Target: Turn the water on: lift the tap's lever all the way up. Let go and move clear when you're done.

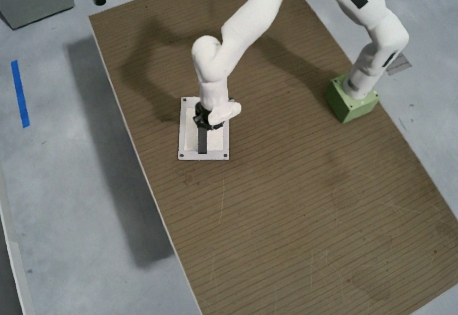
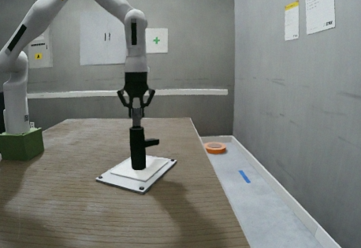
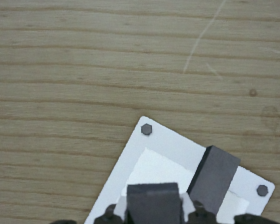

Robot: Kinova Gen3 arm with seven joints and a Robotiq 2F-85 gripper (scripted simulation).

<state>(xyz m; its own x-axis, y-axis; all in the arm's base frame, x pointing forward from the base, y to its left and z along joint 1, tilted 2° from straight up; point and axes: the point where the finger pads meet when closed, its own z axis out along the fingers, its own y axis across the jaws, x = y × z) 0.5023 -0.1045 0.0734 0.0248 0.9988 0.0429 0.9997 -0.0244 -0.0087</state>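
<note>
Right now my hand is 3 cm to the left of the lever and 1 cm above it. Round my hand: tap: 7 cm below, 6 cm to the right, 1 cm ahead.
</note>
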